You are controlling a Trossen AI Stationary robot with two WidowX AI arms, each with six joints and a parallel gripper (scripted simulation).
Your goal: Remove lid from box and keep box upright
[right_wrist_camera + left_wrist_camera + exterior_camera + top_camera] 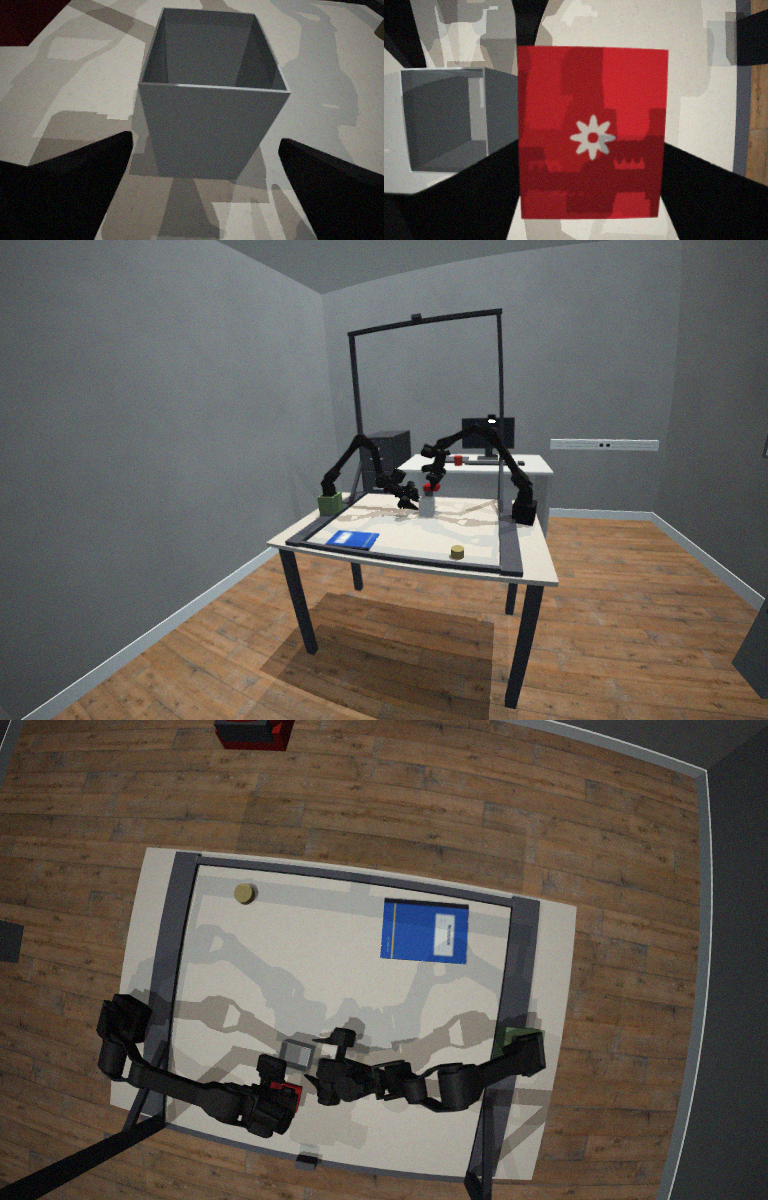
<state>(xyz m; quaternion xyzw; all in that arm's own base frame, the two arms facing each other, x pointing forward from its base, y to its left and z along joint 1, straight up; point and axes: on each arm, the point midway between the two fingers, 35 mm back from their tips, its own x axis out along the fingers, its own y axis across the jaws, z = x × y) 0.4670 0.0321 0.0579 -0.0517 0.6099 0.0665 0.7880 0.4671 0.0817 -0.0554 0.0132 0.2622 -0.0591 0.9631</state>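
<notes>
Now: left hand 9 cm short of the grey box, 3 cm to the left of it and 10 cm above it. The rest, counted from my left hand: red lid 2 cm to the right, 3 cm below.
</notes>
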